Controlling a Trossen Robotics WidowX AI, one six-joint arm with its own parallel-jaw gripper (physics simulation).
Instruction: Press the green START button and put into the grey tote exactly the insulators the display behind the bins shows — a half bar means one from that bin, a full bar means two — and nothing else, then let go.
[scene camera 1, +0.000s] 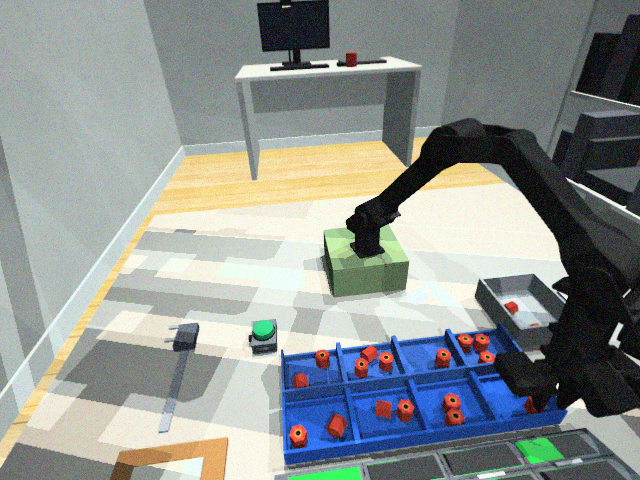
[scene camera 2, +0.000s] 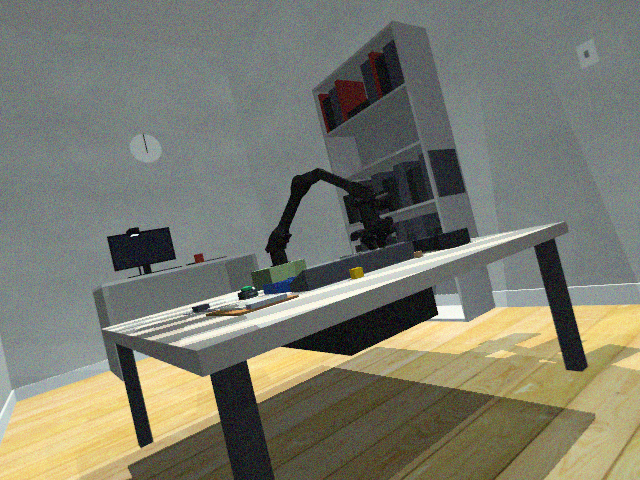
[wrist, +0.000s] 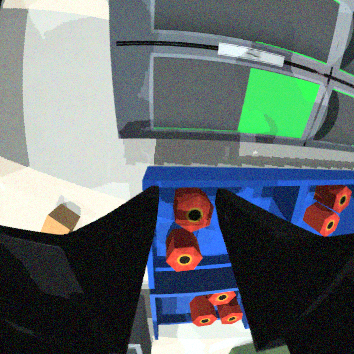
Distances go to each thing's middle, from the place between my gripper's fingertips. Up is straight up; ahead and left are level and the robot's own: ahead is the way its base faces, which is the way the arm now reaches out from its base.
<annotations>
Right now the display (scene camera 1: 605, 453) is 200 mm to the right of my hand and 40 mm ahead of it. The rest, counted from my hand: wooden clipboard (scene camera 1: 214, 451) 580 mm to the right, 40 mm behind, 20 mm below; then grey caliper (scene camera 1: 186, 336) 570 mm to the right, 300 mm behind, 20 mm below.
</annotations>
